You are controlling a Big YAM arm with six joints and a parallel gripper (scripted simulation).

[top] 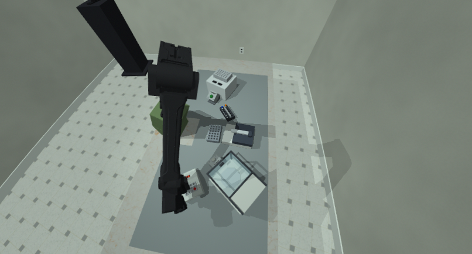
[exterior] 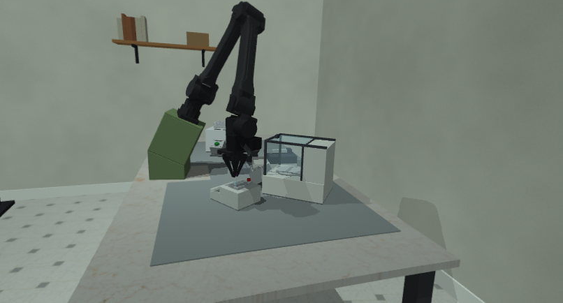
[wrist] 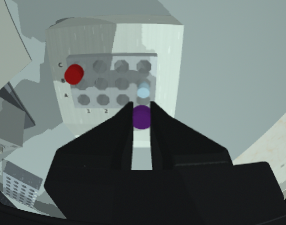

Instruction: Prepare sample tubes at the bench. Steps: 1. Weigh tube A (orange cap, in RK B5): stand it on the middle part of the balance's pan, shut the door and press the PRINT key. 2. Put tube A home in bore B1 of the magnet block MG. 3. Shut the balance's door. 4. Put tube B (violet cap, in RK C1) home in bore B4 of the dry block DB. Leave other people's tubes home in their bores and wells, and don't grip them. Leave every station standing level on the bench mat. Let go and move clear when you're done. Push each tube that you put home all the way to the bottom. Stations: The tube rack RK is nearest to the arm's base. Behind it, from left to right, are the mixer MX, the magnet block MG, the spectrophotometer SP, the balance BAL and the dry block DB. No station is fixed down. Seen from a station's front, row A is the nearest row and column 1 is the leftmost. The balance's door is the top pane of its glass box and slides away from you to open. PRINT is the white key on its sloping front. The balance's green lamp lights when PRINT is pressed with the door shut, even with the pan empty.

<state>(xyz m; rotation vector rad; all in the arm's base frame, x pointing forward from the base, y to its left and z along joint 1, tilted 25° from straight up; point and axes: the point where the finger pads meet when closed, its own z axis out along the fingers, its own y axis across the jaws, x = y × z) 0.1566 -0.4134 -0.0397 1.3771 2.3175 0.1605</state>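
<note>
Right now the tube B is 2 cm below my hand. The rest, counted from my hand: red-capped tube: 5 cm below, 5 cm ahead, 1 cm to the left; then balance pan: 24 cm ahead, 7 cm to the left, 3 cm below; then dry block DB: 8 cm below, 3 cm to the left, 1 cm ahead.
</note>
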